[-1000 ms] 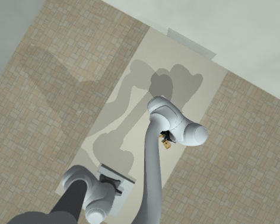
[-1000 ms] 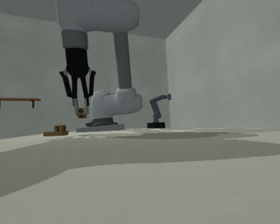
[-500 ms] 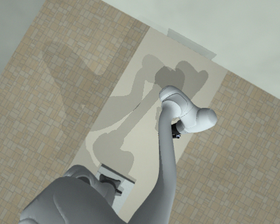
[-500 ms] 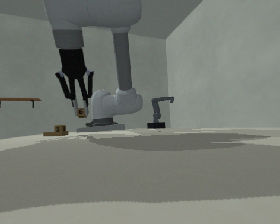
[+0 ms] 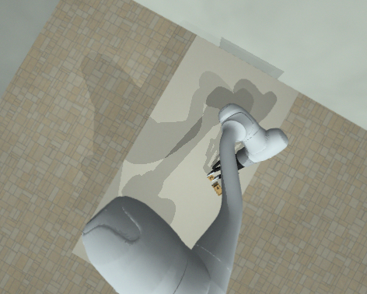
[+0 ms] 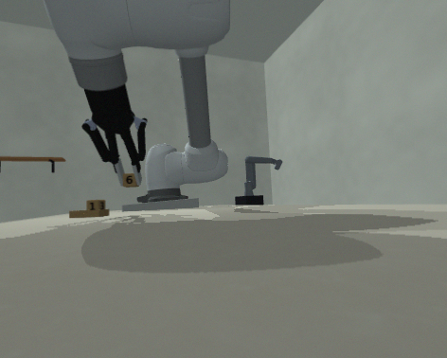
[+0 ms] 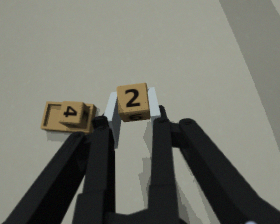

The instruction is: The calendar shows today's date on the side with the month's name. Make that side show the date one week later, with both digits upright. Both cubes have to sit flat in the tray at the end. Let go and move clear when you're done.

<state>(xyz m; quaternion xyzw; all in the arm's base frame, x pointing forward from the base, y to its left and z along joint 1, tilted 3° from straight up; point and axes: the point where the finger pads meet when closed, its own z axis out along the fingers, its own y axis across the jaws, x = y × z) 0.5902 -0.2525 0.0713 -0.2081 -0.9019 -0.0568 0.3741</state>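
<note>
Right now my hand is 10 cm above the tray, 8 cm to the left of it and 8 cm past it. The rest, counted from my hand: wooden cube: 2 cm below, 2 cm behind, 1 cm to the left.
</note>
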